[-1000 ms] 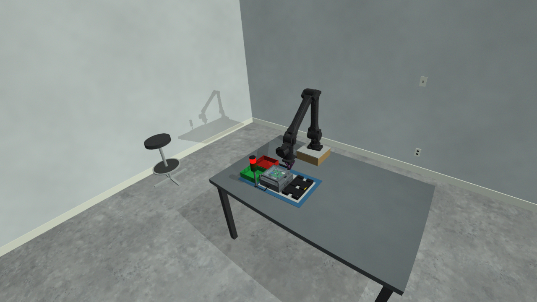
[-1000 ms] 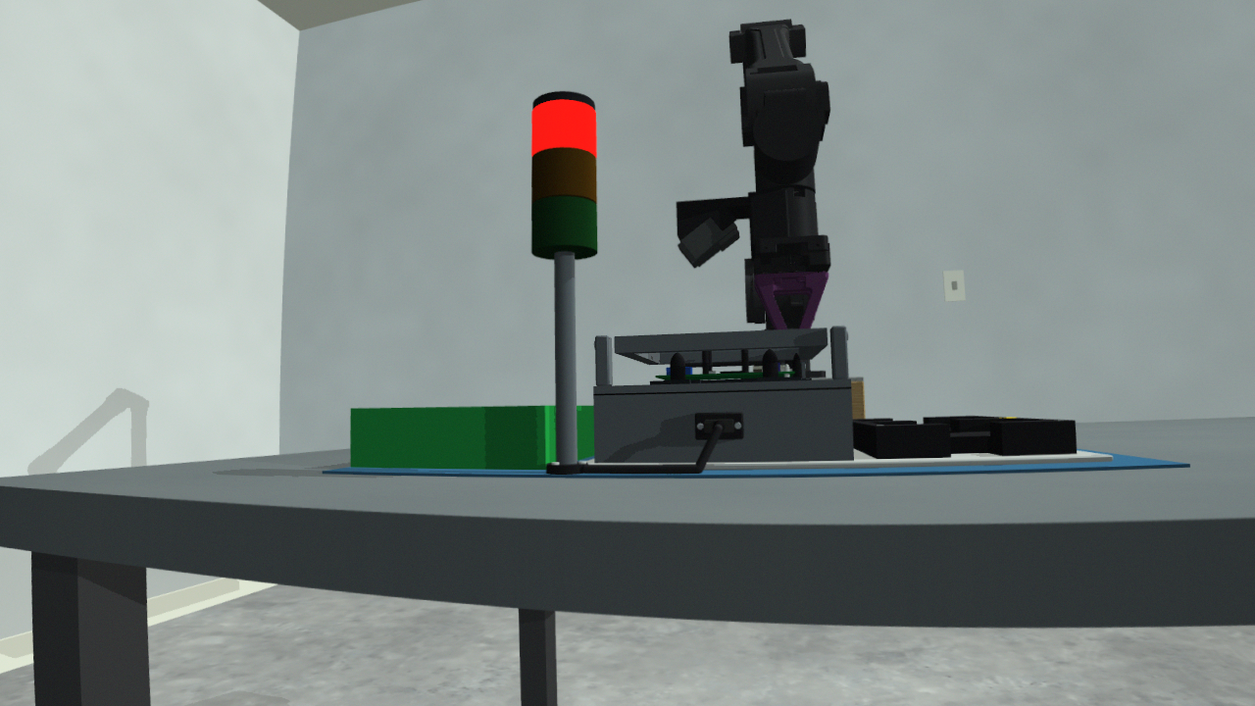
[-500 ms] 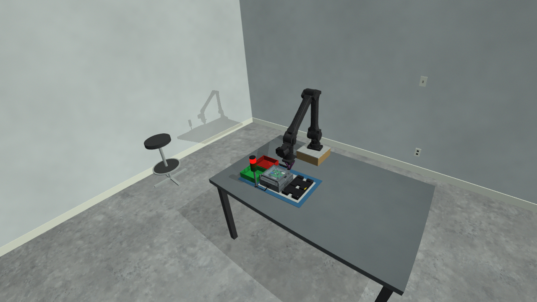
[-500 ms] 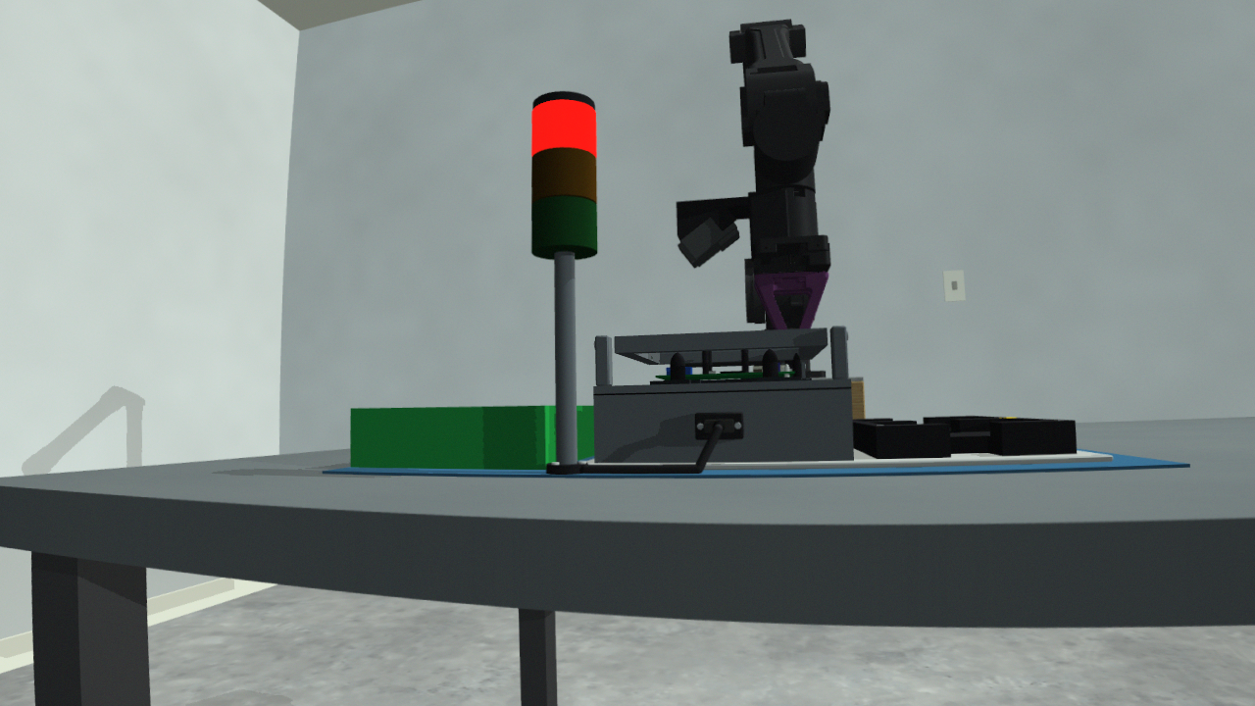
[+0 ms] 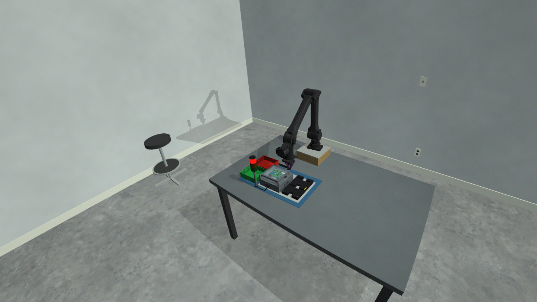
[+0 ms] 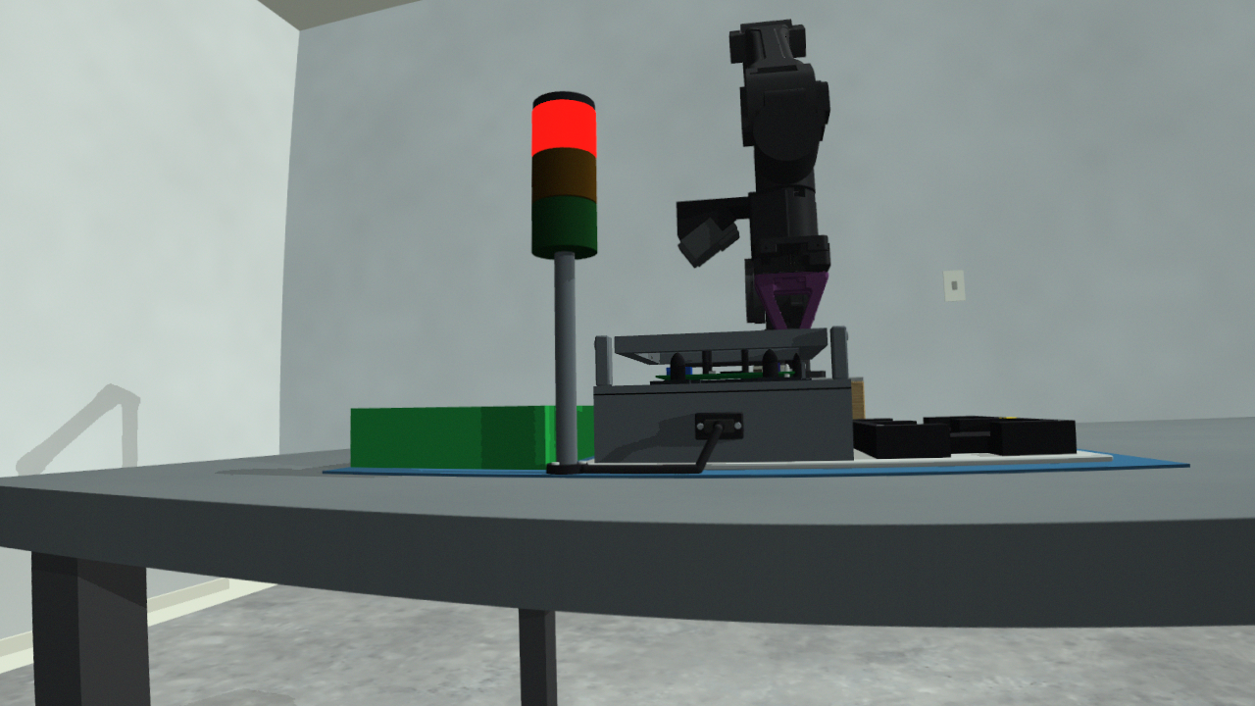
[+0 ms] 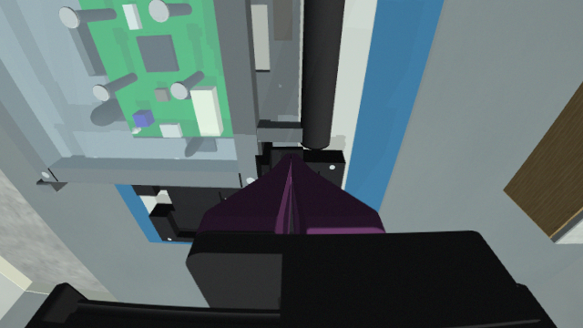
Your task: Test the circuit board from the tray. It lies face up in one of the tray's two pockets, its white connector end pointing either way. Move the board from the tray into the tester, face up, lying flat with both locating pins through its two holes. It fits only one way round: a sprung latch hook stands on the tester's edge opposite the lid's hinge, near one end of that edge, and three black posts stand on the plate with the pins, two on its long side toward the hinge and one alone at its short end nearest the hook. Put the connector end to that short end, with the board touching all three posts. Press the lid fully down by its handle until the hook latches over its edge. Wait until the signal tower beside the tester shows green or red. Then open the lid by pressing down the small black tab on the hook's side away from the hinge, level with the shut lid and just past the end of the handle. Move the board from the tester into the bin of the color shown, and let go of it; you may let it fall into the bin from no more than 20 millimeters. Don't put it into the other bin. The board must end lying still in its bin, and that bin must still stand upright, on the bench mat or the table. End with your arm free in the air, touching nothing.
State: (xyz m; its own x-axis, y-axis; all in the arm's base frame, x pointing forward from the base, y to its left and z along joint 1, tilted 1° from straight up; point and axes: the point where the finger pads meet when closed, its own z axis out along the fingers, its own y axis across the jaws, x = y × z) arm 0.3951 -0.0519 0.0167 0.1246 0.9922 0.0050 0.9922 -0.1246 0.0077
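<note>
The black latch hook lies 1 cm ahead of my hand and 1 cm below it. From my hand the other things lie so: green circuit board: 6 cm ahead, 7 cm to the right, 3 cm below; black tester plate: 7 cm ahead, 6 cm to the right, 3 cm below; clear lid: 7 cm ahead, 7 cm to the right, 1 cm below.
</note>
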